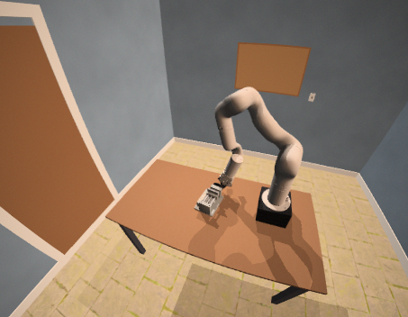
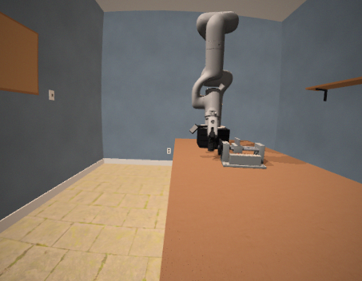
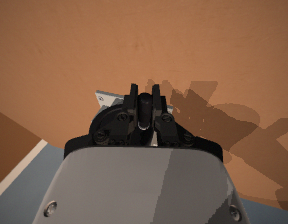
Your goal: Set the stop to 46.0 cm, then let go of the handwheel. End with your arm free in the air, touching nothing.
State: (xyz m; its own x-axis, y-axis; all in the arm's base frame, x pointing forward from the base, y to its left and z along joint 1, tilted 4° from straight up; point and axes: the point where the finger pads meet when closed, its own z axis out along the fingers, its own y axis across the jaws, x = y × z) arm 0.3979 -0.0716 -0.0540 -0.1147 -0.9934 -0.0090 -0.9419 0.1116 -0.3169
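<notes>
Now: the black handwheel 20 mm to the left of my hand and 10 mm ahead of it. The rest, counted from my hand: dark round handwheel handle 10 mm to the left.
</notes>
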